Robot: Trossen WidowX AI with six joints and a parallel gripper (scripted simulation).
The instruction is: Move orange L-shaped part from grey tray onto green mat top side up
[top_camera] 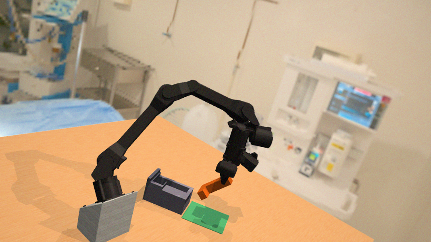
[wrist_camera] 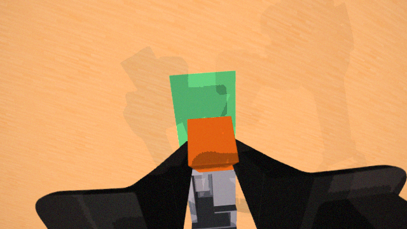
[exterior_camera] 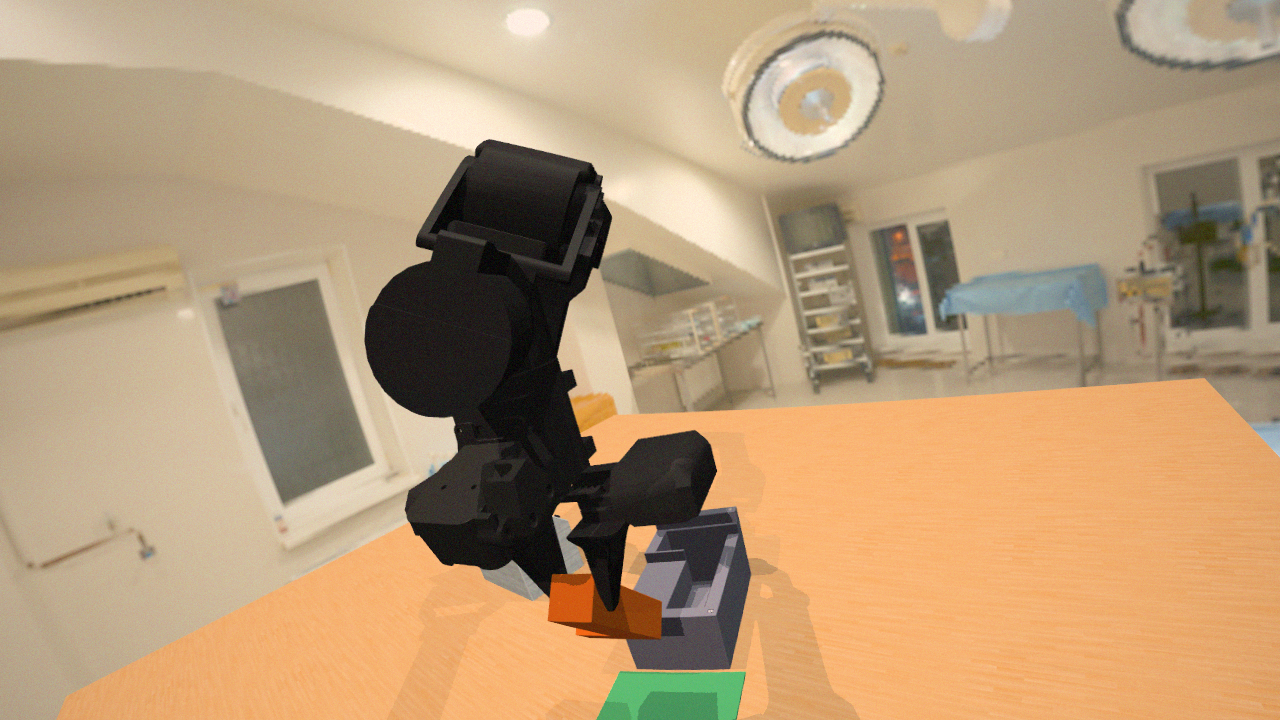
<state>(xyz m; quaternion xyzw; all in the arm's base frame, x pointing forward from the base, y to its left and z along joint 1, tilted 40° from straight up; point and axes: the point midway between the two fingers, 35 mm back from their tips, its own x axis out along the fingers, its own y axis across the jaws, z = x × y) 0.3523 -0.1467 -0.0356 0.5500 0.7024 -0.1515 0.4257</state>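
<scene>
My gripper tip is 170 mm above the green mat, 20 mm to the right of it and 10 mm past it. The rest, counted from my gripper tip: orange L-shaped part 30 mm below, 30 mm behind, 20 mm to the left.
</scene>
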